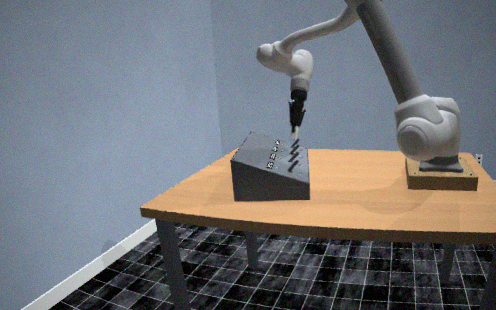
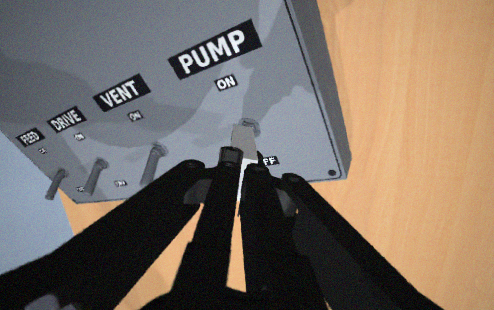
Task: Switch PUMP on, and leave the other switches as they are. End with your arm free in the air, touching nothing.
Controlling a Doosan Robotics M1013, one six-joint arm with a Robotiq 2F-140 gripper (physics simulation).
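Frame: origin at the arm's base, x back, y right, z up, level; millimetres.
Seen in the pictures: gripper, fingertip midpoint: (image 1: 293, 140) (image 2: 240, 141); arm's base, origin of the base link: (image 1: 439, 165).
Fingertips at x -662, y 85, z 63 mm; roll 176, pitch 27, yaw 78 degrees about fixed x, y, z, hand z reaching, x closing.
Note:
Offsets run from my fingertips to a thing's middle. "spot": to the spot under its first point. Level surfaces: height alone.
The dark grey switch box @[dz -58, dx -15, dy -199 mm] (image 1: 270, 182) (image 2: 300, 60) has a sloped panel with labelled toggle switches. The PUMP switch @[spot: dz -27, dx -9, dy -4 mm] (image 2: 249, 123) shows its base collar between its ON and OFF labels; the closed fingertips hide most of its lever. The levers of VENT @[dz -10, dx +47, dy -118 mm] (image 2: 151, 165), DRIVE @[dz -10, dx +82, dy -232 mm] (image 2: 95, 177) and FEED @[dz -10, dx +117, dy -347 mm] (image 2: 56, 185) lean toward their lower labels, away from ON. My gripper (image 1: 295, 133) (image 2: 240, 141) is shut and empty, pointing down, with its tips right at the PUMP lever. I cannot tell whether they touch it.
The box stands on the wooden table @[dz -117 mm] (image 1: 350, 200) (image 2: 415, 100), left of the arm's base block (image 1: 442, 182). The other levers stand in a row beside PUMP, VENT nearest. Blue walls (image 1: 100, 100) rise behind and to the left of the table.

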